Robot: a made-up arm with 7 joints.
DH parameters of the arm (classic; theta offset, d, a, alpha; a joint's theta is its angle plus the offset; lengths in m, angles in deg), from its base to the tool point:
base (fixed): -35.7 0 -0.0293 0
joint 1: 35.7 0.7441 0.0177 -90
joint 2: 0 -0.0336 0.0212 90
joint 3: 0 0.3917 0.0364 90
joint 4: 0 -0.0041 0.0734 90
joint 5: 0 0.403 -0.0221 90
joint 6: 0 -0.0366 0.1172 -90
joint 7: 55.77 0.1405 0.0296 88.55
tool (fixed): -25.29 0.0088 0 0
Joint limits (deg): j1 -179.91..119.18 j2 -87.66..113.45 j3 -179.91..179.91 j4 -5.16..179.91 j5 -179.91..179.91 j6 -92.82..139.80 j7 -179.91..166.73
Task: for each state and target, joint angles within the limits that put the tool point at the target. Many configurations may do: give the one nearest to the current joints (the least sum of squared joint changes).
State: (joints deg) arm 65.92 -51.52 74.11 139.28 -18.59 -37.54 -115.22
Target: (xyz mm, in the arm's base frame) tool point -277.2 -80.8 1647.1
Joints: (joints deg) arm 57.42 -19.63 66.36 143.24 -12.98 -5.78 -112.26
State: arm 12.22 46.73 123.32 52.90 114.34 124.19 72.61
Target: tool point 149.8 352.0 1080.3
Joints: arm -2.87 68.07 100.24 55.75 116.34 129.28 74.60
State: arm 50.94 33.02 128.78 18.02 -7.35 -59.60 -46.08
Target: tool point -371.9 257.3 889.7
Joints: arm 61.51 33.50 103.86 28.01 0.77 -37.62 -44.14
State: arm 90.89 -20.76 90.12 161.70 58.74 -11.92 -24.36
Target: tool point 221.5 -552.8 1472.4
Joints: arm 107.64 -48.71 85.60 174.89 52.21 6.25 -26.13
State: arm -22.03 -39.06 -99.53 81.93 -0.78 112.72 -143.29
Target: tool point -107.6 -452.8 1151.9
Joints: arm -13.34 -33.30 -69.20 98.23 12.29 115.98 -143.83
